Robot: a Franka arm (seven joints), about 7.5 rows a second.
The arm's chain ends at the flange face. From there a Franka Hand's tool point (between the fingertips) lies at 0.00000 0.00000 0.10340 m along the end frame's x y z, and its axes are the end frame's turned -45 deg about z.
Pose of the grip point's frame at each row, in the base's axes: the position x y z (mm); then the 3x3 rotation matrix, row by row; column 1 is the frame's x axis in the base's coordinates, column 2 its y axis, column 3 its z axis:
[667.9 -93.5 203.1], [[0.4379 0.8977 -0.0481], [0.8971 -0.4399 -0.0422], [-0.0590 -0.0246 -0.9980]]
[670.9 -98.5 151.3], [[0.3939 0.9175 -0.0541], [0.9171 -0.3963 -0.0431], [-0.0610 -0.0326 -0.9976]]
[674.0 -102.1 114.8], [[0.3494 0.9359 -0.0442], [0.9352 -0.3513 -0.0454], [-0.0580 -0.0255 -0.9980]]
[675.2 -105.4 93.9], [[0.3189 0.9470 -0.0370], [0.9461 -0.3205 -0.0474], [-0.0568 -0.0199 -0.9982]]
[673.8 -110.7 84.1], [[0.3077 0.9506 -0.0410], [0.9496 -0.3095 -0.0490], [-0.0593 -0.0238 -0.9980]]
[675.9 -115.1 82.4], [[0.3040 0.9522 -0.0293], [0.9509 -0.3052 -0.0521], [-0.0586 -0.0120 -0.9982]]
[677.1 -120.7 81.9], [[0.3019 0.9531 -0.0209], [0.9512 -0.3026 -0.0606], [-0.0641 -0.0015 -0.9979]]
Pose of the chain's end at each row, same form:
[672.9 -89.1 306.3], [[0.9444 0.3251 -0.0481], [0.3233 -0.9454 -0.0422], [-0.0591 0.0243 -0.9980]]
[676.5 -94.0 254.5], [[0.9273 0.3702 -0.0541], [0.3683 -0.9287 -0.0431], [-0.0662 0.0201 -0.9976]]
[678.6 -97.4 218.0], [[0.9088 0.4147 -0.0442], [0.4129 -0.9097 -0.0454], [-0.0590 0.0230 -0.9980]]
[679.0 -100.5 197.1], [[0.8951 0.4441 -0.0370], [0.4424 -0.8956 -0.0474], [-0.0542 0.0261 -0.9982]]
[678.0 -105.6 187.3], [[0.8898 0.4546 -0.0410], [0.4526 -0.8903 -0.0490], [-0.0588 0.0251 -0.9980]]
[678.9 -109.7 185.6], [[0.8883 0.4583 -0.0293], [0.4566 -0.8882 -0.0521], [-0.0499 0.0330 -0.9982]]
[679.3 -114.4 185.1], [[0.8874 0.4605 -0.0209], [0.4586 -0.8866 -0.0606], [-0.0464 0.0443 -0.9979]]

